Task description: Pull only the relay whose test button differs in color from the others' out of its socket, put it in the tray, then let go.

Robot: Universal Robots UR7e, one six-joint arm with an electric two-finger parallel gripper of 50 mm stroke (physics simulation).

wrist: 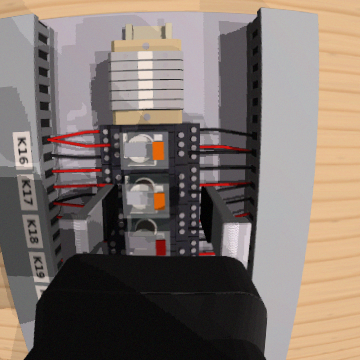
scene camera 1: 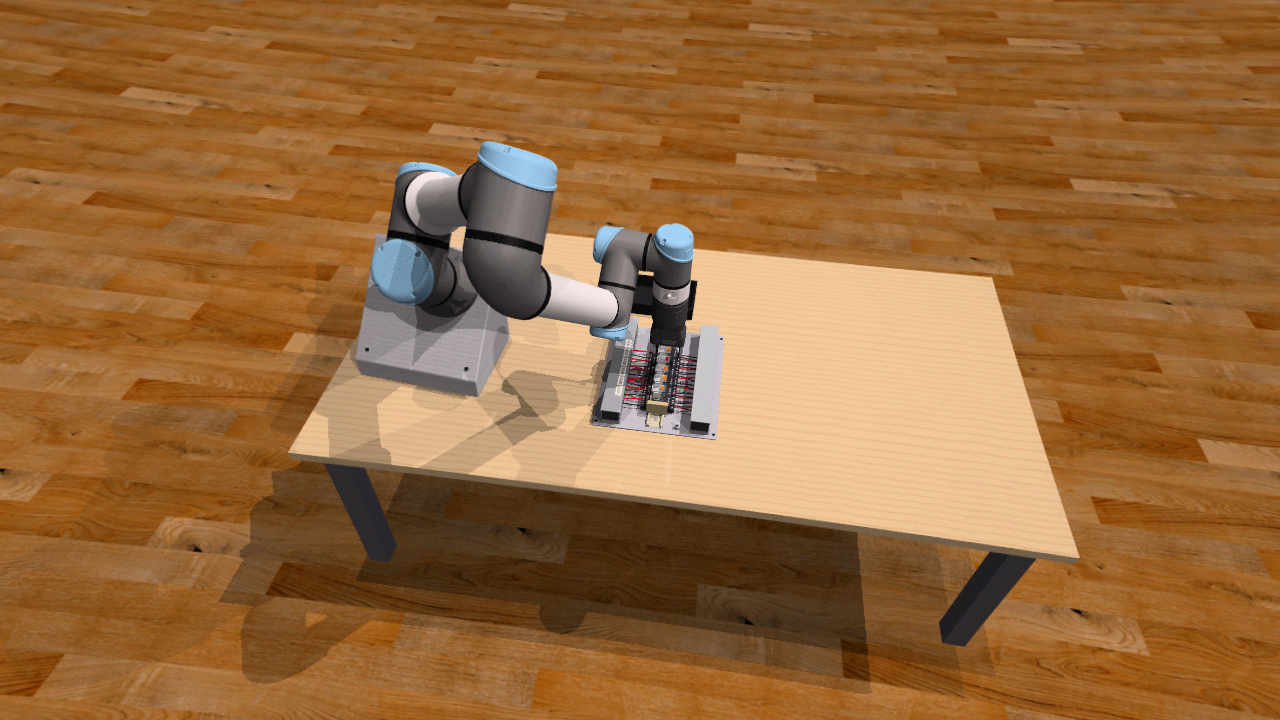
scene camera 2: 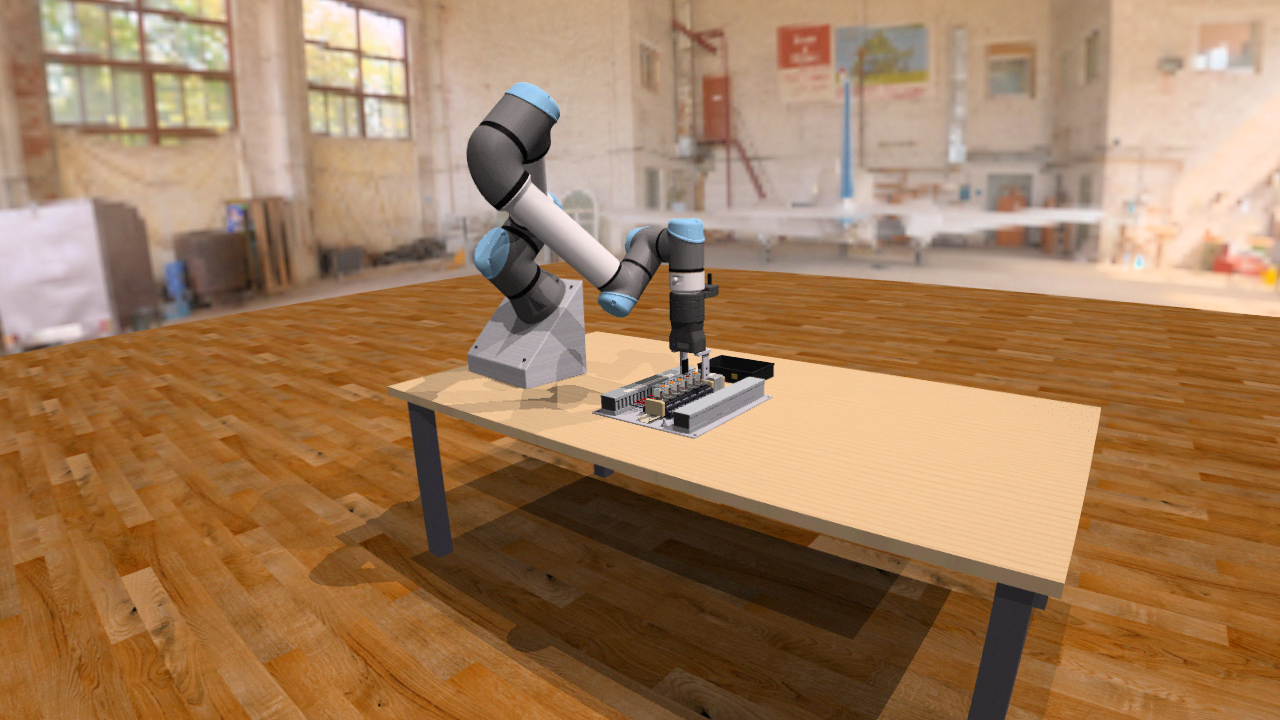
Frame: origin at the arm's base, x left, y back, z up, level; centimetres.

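Seen in the pictures: gripper, fingertip midpoint: (wrist: 159,202) (scene camera 1: 667,352) (scene camera 2: 694,376); arm's base, origin of the base link: (scene camera 1: 446,282) (scene camera 2: 542,301).
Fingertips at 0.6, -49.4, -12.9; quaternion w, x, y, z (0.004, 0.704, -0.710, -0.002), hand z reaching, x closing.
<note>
Offsets run from my fingertips to a thing's top centre, as dx, dy, dz. "*": to the spot under its first point. Level surfaces: height alone.
The relay with the red test button {-2.7, +0.7, +0.7} (wrist: 142,245) sits in its socket in the row. The wrist view shows it between the fingers' sides, partly hidden by the black gripper body. Two relays with orange buttons, one at the terminal-block end {* +3.2, +0.8, +0.6} (wrist: 145,150) and one beside the red one {+0.3, +0.8, +0.7} (wrist: 144,199), are also seated. My gripper (scene camera 1: 667,347) (scene camera 2: 694,365) (wrist: 159,202) is open and empty, pointing down low over the relay row with one finger on each side. Contact with a relay cannot be told. The black tray {* +21.3, -3.6, -2.7} (scene camera 1: 693,301) (scene camera 2: 759,368) stands behind the panel, partly hidden by the arm in scene camera 1.
Grey wire ducts, one labelled K16 to K19 {* +6.4, +9.9, -1.9} (wrist: 15,100) and one plain {-2.2, -8.9, -2.0} (scene camera 1: 705,376) (scene camera 2: 723,402) (wrist: 287,125), flank the row. Red and black wires run between ducts and sockets. A grey terminal block {+7.1, +1.0, -1.6} (wrist: 146,80) stands at the row's end. The panel lies on the wooden table {dz -6.2} (scene camera 1: 859,385) (scene camera 2: 877,447).
</note>
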